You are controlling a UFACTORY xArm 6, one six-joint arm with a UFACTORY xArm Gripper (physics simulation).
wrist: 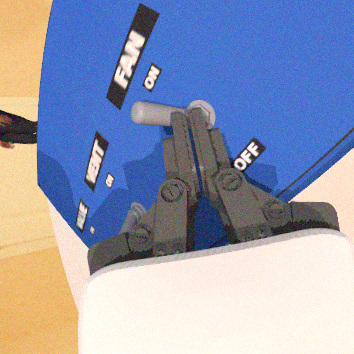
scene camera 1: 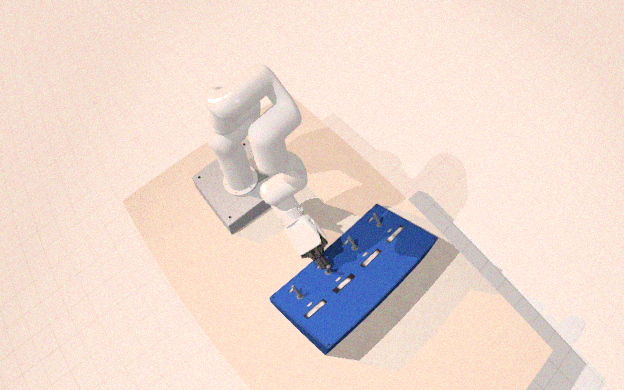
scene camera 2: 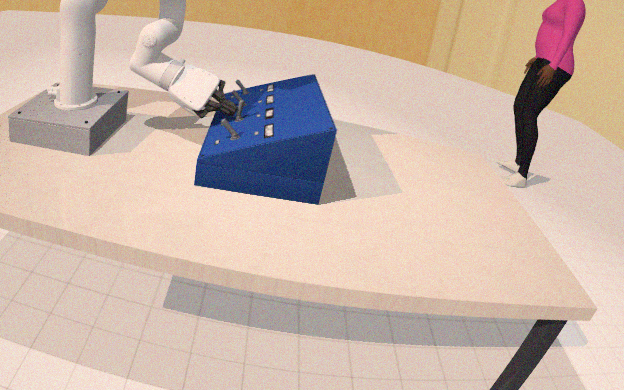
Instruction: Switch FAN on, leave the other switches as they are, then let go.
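Where they show: gripper, fingertip midpoint: (wrist: 188, 127) (scene camera 1: 325, 267) (scene camera 2: 235, 112); arm's base, origin of the base link: (scene camera 1: 240, 180) (scene camera 2: 75, 101).
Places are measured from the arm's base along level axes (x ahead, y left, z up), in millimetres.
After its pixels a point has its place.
Note:
The blue switch panel (scene camera 1: 370, 280) @(x 575, y -33, z 58 mm) (scene camera 2: 295, 112) @(x 564, y -124, z 58 mm) (wrist: 280, 65) @(x 422, y -125, z 0 mm) slopes up away from the robot and has several grey levers. The FAN lever (scene camera 1: 328, 271) @(x 451, y -77, z 34 mm) (scene camera 2: 240, 107) @(x 445, y -79, z 41 mm) (wrist: 154, 114) @(x 441, y -76, z 49 mm) leans more to the ON side than its neighbours; its tip points left in the wrist view, near the FAN label (wrist: 133, 55) @(x 510, y -87, z 34 mm). The ON label (wrist: 151, 77) @(x 490, y -79, z 26 mm) and OFF label (wrist: 248, 155) @(x 411, y -71, z -7 mm) lie on either side of its foot. My gripper (scene camera 1: 325, 265) @(x 437, y -72, z 26 mm) (scene camera 2: 233, 110) @(x 437, y -72, z 26 mm) (wrist: 188, 127) @(x 437, y -72, z 26 mm) is shut and empty. Its fingertips are at the FAN lever's lower shaft, on the robot side, and cover part of it; contact looks likely.
Other levers stand beside it: one (scene camera 1: 297, 292) @(x 423, y -192, z 29 mm) (scene camera 2: 230, 128) @(x 419, y -196, z 30 mm) on the near side, and others (scene camera 1: 352, 244) @(x 454, y 42, z 27 mm) (scene camera 1: 377, 219) @(x 466, y 164, z 31 mm) on the far side. The VENT lever (wrist: 132, 218) @(x 454, y 41, z 21 mm) is partly hidden behind a finger. The panel stands on the table (scene camera 2: 410, 240) @(x 780, y -400, z -80 mm). A person (scene camera 2: 545, 90) stands beyond.

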